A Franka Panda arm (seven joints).
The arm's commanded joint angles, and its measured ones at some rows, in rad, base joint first. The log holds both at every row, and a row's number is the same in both.
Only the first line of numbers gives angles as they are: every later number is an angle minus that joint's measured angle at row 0.
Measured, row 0:
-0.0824, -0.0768, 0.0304, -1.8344, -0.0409, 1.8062, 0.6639
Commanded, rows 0 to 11:
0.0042, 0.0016, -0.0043, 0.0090, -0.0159, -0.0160, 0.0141
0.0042, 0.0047, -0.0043, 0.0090, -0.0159, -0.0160, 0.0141
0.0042, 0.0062, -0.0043, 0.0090, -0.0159, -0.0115, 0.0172
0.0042, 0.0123, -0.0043, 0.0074, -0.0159, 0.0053, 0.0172
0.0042, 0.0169, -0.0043, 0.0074, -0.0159, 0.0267, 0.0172
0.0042, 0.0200, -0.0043, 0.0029, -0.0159, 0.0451, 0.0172
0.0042, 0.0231, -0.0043, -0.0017, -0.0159, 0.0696, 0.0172
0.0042, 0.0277, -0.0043, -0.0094, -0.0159, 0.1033, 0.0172
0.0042, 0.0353, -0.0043, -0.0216, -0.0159, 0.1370, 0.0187
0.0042, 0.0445, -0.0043, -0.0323, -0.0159, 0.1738, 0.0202
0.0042, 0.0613, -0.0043, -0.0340, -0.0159, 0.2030, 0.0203
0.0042, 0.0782, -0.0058, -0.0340, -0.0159, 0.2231, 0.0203
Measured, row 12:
-0.0005, 0.0436, -0.0010, -0.0201, 0.0000, 0.1500, 0.0001
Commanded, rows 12 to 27:
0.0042, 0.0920, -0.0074, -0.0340, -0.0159, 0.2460, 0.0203
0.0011, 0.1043, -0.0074, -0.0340, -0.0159, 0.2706, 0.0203
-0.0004, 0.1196, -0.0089, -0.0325, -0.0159, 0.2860, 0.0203
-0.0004, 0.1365, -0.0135, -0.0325, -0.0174, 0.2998, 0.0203
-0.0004, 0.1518, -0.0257, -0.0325, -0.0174, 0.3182, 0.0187
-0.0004, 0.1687, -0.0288, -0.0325, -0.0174, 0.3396, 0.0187
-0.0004, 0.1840, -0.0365, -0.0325, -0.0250, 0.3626, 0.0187
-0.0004, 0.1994, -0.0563, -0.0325, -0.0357, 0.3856, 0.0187
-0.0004, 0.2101, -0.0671, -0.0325, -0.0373, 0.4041, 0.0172
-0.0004, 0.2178, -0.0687, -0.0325, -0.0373, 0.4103, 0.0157
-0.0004, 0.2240, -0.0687, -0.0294, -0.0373, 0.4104, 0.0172
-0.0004, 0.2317, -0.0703, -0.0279, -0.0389, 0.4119, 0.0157
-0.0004, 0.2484, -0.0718, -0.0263, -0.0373, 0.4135, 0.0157
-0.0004, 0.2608, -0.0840, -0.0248, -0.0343, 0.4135, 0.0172
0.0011, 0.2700, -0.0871, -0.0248, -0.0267, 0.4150, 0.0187
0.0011, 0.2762, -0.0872, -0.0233, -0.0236, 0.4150, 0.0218
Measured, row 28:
-0.0029, 0.2475, -0.0774, -0.0357, -0.0185, 0.4005, 0.0002
